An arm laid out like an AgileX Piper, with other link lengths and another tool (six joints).
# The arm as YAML. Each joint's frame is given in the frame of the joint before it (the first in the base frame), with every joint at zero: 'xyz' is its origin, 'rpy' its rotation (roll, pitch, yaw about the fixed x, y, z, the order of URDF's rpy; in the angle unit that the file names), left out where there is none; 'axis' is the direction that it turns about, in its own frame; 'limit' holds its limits. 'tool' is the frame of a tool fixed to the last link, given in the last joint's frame.
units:
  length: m
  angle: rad
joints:
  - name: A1
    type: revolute
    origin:
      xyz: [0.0, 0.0, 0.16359]
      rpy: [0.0, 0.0, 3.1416]
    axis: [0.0, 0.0, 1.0]
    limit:
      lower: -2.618
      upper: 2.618
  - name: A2
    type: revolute
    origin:
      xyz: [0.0, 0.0, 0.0]
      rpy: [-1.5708, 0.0, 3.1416]
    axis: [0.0, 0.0, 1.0]
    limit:
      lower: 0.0
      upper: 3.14
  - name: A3
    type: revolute
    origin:
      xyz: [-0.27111, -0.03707, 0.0]
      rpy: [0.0, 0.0, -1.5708]
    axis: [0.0, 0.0, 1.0]
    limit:
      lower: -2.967
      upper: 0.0
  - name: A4
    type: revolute
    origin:
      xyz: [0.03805, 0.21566, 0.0]
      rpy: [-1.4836, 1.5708, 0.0]
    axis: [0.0, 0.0, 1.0]
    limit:
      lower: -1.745
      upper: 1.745
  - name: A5
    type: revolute
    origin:
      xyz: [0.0, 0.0, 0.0]
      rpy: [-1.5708, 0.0, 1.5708]
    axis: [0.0, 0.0, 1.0]
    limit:
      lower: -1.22
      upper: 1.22
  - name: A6
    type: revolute
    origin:
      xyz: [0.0, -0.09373, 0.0]
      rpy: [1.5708, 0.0, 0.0]
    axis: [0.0, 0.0, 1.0]
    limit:
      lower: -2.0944
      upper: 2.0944
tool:
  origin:
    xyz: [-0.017, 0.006, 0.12]
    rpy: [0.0, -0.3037, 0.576]
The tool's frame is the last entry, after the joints.
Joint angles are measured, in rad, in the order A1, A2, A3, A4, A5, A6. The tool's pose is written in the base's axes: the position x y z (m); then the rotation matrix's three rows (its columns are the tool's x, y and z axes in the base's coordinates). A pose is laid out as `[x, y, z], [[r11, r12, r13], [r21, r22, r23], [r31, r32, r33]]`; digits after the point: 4 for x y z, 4 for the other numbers.
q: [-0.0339 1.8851 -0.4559 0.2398 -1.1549 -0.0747]
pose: [0.3947, -0.0544, 0.1774], [[0.2615, 0.3140, 0.9127], [0.4522, 0.7956, -0.4032], [-0.8527, 0.5182, 0.0661]]
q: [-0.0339 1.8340 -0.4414 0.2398 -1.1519 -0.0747]
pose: [0.3902, -0.0542, 0.1928], [[0.2900, 0.2962, 0.9100], [0.4518, 0.7959, -0.4031], [-0.8436, 0.5281, 0.0970]]
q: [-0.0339 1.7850 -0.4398 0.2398 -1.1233 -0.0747]
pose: [0.3878, -0.0536, 0.2054], [[0.3058, 0.2841, 0.9087], [0.4573, 0.7933, -0.4019], [-0.8351, 0.5385, 0.1127]]
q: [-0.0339 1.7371 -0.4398 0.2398 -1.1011 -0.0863]
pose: [0.3854, -0.0529, 0.2192], [[0.3240, 0.2688, 0.9071], [0.4525, 0.7980, -0.3981], [-0.8308, 0.5394, 0.1369]]
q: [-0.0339 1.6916 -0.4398 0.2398 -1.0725 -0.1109]
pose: [0.3826, -0.0518, 0.2304], [[0.3316, 0.2582, 0.9074], [0.4392, 0.8090, -0.3907], [-0.8350, 0.5281, 0.1549]]
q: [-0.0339 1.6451 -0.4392 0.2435 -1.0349 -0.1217]
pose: [0.3790, -0.0514, 0.2399], [[0.3369, 0.2533, 0.9068], [0.4388, 0.8099, -0.3892], [-0.8330, 0.5290, 0.1617]]
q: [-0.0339 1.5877 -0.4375 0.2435 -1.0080 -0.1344]
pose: [0.3741, -0.0504, 0.2552], [[0.3574, 0.2358, 0.9037], [0.4339, 0.8149, -0.3842], [-0.8270, 0.5295, 0.1889]]
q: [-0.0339 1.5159 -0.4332 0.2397 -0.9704 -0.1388]
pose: [0.3667, -0.0484, 0.2725], [[0.3786, 0.2131, 0.9007], [0.4373, 0.8165, -0.3770], [-0.8158, 0.5366, 0.2159]]
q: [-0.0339 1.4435 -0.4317 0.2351 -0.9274 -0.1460]
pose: [0.3589, -0.0461, 0.2893], [[0.3967, 0.1903, 0.8980], [0.4391, 0.8197, -0.3677], [-0.8061, 0.5402, 0.2417]]
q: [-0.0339 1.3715 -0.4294 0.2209 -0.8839 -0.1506]
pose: [0.3504, -0.0420, 0.3051], [[0.4103, 0.1619, 0.8975], [0.4407, 0.8264, -0.3505], [-0.7984, 0.5393, 0.2677]]
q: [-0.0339 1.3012 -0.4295 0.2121 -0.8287 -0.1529]
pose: [0.3417, -0.0387, 0.3181], [[0.4167, 0.1412, 0.8980], [0.4465, 0.8287, -0.3375], [-0.7918, 0.5416, 0.2822]]
